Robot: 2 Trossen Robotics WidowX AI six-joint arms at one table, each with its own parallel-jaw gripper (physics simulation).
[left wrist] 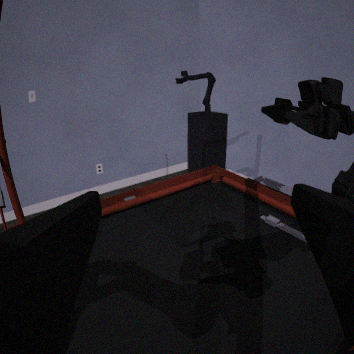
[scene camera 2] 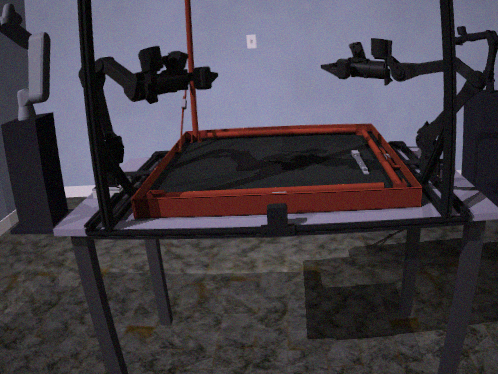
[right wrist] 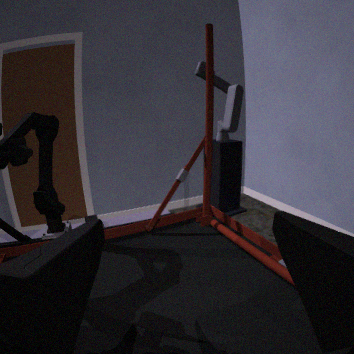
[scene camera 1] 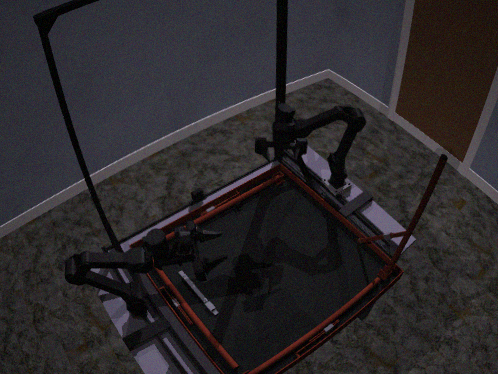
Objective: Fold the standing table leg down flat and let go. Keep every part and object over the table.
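Pixels of known places: left gripper, fingertip midpoint: (left wrist: 199, 197) (right wrist: 15, 155) (scene camera 1: 282, 161); right gripper, fingertip midpoint: (left wrist: 272, 111) (scene camera 2: 325, 65) (right wrist: 189, 226) (scene camera 1: 224, 245); left arm's base, origin of the base link: (scene camera 2: 111, 183) (right wrist: 55, 227) (scene camera 1: 337, 182); right arm's base, origin of the base link: (scene camera 2: 430, 171) (scene camera 1: 138, 308).
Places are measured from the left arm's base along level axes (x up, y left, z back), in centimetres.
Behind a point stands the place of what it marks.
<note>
The red standing table leg (scene camera 1: 421, 205) @(x 44.4, y 52.1, z -16.4 cm) (scene camera 2: 193, 112) @(x 13.2, y 49.5, z -15.5 cm) (left wrist: 12, 190) @(x 16.3, y 49.8, z -15.9 cm) (right wrist: 209, 100) @(x 39.5, y 51.3, z -16.4 cm) is upright at a corner of the upturned red-framed tabletop (scene camera 2: 280, 204) @(x 2.2, y -25.8, z -55.5 cm). A slanted folding brace (scene camera 1: 380, 237) @(x 13.7, y 40.2, z -13.9 cm) (scene camera 2: 183, 117) @(x 13.1, y 39.0, z -14.0 cm) (right wrist: 171, 194) @(x 12.1, y 39.5, z -14.0 cm) joins it to the frame. My left gripper (scene camera 1: 300, 157) (scene camera 2: 215, 79) @(x 31.1, y 2.9, z -33.4 cm) (left wrist: 199, 197) @(x 31.1, y 2.9, z -33.4 cm) is open, above the tabletop. It overlaps the leg in scene camera 2 but is well apart from it in scene camera 1. My right gripper (scene camera 1: 223, 246) @(x 31.1, y 22.7, z -67.4 cm) (scene camera 2: 322, 66) @(x 31.1, y 22.7, z -67.4 cm) (left wrist: 272, 111) @(x 31.1, y 22.7, z -67.4 cm) (right wrist: 189, 226) @(x 31.1, y 22.7, z -67.4 cm) is open and empty, above the opposite side, far from the leg.
Three other red legs (scene camera 1: 200, 320) @(x 3.1, y 28.3, z -82.6 cm) (scene camera 1: 310, 330) @(x 1.3, y 51.4, z -52.8 cm) (scene camera 1: 240, 200) @(x 1.7, y -11.9, z -42.7 cm) lie flat along the frame. A pale bar (scene camera 1: 198, 292) @(x 1.4, y 16.8, z -77.2 cm) (scene camera 2: 359, 161) @(x 1.3, y 14.3, z -77.1 cm) (left wrist: 282, 226) @(x 1.4, y 20.2, z -76.2 cm) lies on the dark panel beside one of them. Black posts (scene camera 1: 281, 50) @(x 56.6, y -27.8, z -12.4 cm) (scene camera 2: 448, 100) @(x 26.3, y -23.4, z -96.6 cm) stand at the table's edge.
</note>
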